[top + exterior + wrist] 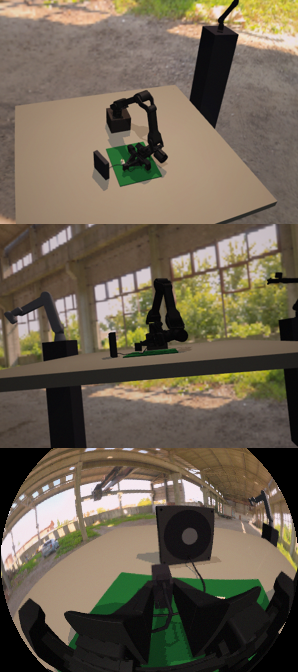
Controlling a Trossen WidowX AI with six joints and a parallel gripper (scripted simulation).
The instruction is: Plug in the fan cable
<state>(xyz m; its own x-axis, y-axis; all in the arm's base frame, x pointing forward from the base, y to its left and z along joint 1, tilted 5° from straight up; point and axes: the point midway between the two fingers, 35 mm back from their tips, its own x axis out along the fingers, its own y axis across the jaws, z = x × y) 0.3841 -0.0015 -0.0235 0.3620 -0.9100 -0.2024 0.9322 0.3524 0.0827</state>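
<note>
My gripper tip is now 70 mm past the pale header key, 40 mm above it and 10 mm to the left of it. The rest, counted from my gripper tip: pale fan header (70 mm behind, 50 mm below, 10 mm to the right); black plug (10 mm to the right, 10 mm below); green board (60 mm below, 60 mm behind, 50 mm to the left).
</note>
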